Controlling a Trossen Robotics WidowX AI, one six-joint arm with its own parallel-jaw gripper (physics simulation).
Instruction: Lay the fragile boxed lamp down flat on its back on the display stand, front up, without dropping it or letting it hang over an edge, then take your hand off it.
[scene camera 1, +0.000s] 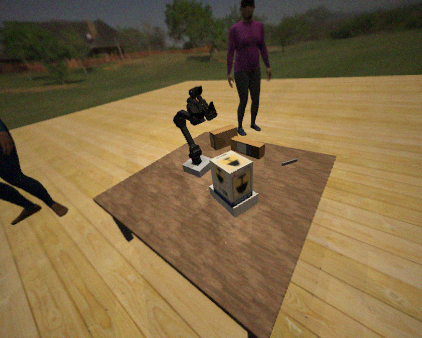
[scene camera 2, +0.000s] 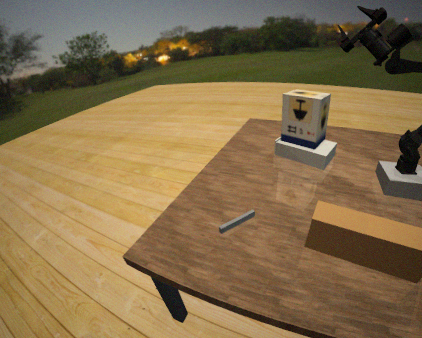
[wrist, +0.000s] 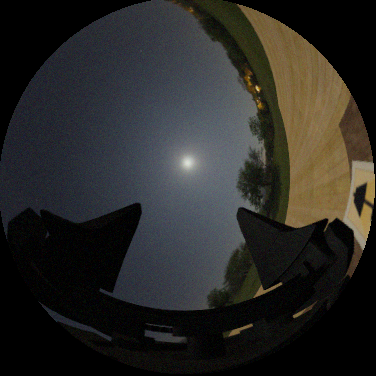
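The boxed lamp is a white box with yellow panels, black lamp pictures and a dark blue band along its bottom. It stands upright on the low white-grey display stand. A strip of bare stand top shows beside it in scene camera 2. In the wrist view, part of the box shows at the right rim. My gripper is open and empty, raised above the level of the box and apart from it, its fingers pointing upward at a slant. The box's underside is hidden.
A brown block and another brown box lie on the wooden table. A thin grey bar lies there too. The arm's base stands beside the stand. Two people stand near the table.
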